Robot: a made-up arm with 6 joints. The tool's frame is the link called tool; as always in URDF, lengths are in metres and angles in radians.
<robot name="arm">
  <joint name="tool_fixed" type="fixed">
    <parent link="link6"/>
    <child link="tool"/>
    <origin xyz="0.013 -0.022 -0.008" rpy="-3.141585 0 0"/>
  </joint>
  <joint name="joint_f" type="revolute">
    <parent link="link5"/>
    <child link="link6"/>
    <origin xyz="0.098 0.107 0.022" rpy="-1.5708 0 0"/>
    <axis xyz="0 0 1"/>
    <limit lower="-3.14" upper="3.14" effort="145" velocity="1.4"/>
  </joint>
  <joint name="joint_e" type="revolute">
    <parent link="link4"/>
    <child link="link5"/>
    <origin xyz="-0.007 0.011 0.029" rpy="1.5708 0 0"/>
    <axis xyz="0 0 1"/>
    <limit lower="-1.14" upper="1.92" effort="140" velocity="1.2"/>
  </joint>
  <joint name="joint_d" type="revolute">
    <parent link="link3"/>
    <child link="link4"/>
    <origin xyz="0.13 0.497 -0.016" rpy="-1.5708 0 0"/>
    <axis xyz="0 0 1"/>
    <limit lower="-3.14" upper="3.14" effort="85" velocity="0.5"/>
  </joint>
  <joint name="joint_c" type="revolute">
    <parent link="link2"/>
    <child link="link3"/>
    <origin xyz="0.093 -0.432 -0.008"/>
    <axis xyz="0 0 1"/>
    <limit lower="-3.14" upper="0.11" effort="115" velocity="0.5"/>
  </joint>
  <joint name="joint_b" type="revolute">
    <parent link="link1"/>
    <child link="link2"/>
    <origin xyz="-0.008 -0.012 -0.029" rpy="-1.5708 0 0"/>
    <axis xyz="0 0 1"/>
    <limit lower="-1.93" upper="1.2" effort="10" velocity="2.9"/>
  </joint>
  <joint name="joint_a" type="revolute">
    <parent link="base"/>
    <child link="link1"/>
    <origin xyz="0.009 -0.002 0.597"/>
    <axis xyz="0 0 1"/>
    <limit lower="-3.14" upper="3.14" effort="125" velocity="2.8"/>
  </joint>
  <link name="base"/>
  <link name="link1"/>
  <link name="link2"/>
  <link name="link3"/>
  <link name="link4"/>
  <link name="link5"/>
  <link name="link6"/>
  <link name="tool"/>
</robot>
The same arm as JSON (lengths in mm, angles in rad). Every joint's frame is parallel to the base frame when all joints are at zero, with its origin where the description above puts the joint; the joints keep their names.
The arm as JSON. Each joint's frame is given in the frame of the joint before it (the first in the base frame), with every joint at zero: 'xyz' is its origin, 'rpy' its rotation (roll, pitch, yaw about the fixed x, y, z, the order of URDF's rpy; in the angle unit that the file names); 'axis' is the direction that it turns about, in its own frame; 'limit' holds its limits. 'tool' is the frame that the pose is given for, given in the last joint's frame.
{
  "units": {
    "length": "mm",
    "angle": "rad"
  },
  "joints": [
    {
      "name": "joint_a",
      "type": "revolute",
      "origin": {
        "xyz": [
          9.0,
          -2.0,
          597.0
        ],
        "rpy": [
          0.0,
          0.0,
          0.0
        ]
      },
      "axis": [
        0.0,
        0.0,
        1.0
      ],
      "limit": {
        "lower": -3.14,
        "upper": 3.14
      }
    },
    {
      "name": "joint_b",
      "type": "revolute",
      "origin": {
        "xyz": [
          -8.0,
          -12.0,
          -29.0
        ],
        "rpy": [
          0.0,
          0.0,
          0.0
        ]
      },
      "axis": [
        0.0,
        1.0,
        0.0
      ],
      "limit": {
        "lower": -1.93,
        "upper": 1.2
      }
    },
    {
      "name": "joint_c",
      "type": "revolute",
      "origin": {
        "xyz": [
          93.0,
          -8.0,
          432.0
        ],
        "rpy": [
          0.0,
          0.0,
          0.0
        ]
      },
      "axis": [
        0.0,
        1.0,
        0.0
      ],
      "limit": {
        "lower": -3.14,
        "upper": 0.11
      }
    },
    {
      "name": "joint_d",
      "type": "revolute",
      "origin": {
        "xyz": [
          130.0,
          -16.0,
          -497.0
        ],
        "rpy": [
          0.0,
          0.0,
          0.0
        ]
      },
      "axis": [
        0.0,
        0.0,
        -1.0
      ],
      "limit": {
        "lower": -3.14,
        "upper": 3.14
      }
    },
    {
      "name": "joint_e",
      "type": "revolute",
      "origin": {
        "xyz": [
          -7.0,
          -11.0,
          -29.0
        ],
        "rpy": [
          0.0,
          0.0,
          0.0
        ]
      },
      "axis": [
        0.0,
        1.0,
        0.0
      ],
      "limit": {
        "lower": -1.14,
        "upper": 1.92
      }
    },
    {
      "name": "joint_f",
      "type": "revolute",
      "origin": {
        "xyz": [
          98.0,
          22.0,
          -107.0
        ],
        "rpy": [
          0.0,
          0.0,
          0.0
        ]
      },
      "axis": [
        0.0,
        0.0,
        -1.0
      ],
      "limit": {
        "lower": -3.14,
        "upper": 3.14
      }
    }
  ],
  "tool": {
    "origin": {
      "xyz": [
        13.0,
        22.0,
        8.0
      ],
      "rpy": [
        0.0,
        0.0,
        0.0
      ]
    }
  }
}

